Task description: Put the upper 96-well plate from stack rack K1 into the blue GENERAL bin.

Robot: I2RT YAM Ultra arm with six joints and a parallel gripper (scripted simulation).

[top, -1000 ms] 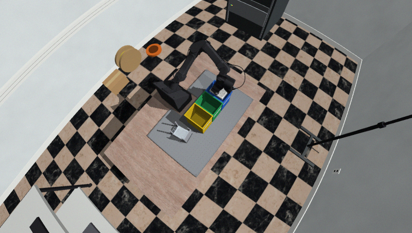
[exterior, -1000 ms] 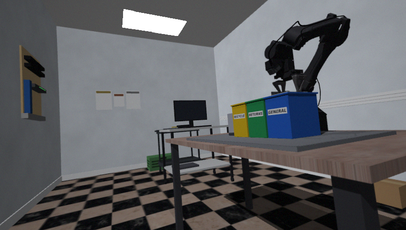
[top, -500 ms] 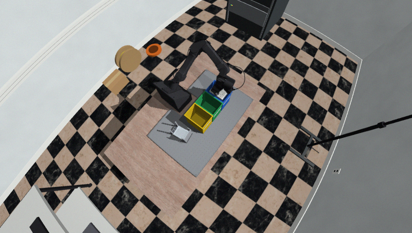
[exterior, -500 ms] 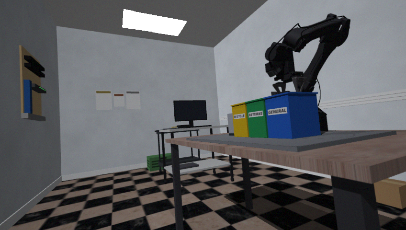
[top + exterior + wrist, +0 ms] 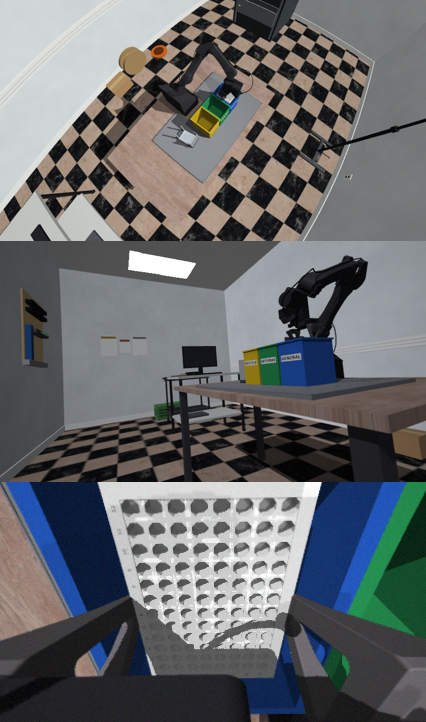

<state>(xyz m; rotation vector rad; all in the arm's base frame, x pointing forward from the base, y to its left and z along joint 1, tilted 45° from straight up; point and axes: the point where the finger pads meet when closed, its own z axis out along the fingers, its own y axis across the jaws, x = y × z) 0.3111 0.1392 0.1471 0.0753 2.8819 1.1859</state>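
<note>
The blue general bin is 80 mm below my hand. Round my hand: 96-well plate (10 mm below); green returns bin (130 mm to the right, 80 mm below); yellow recycle bin (260 mm to the right, 80 mm below).
</note>
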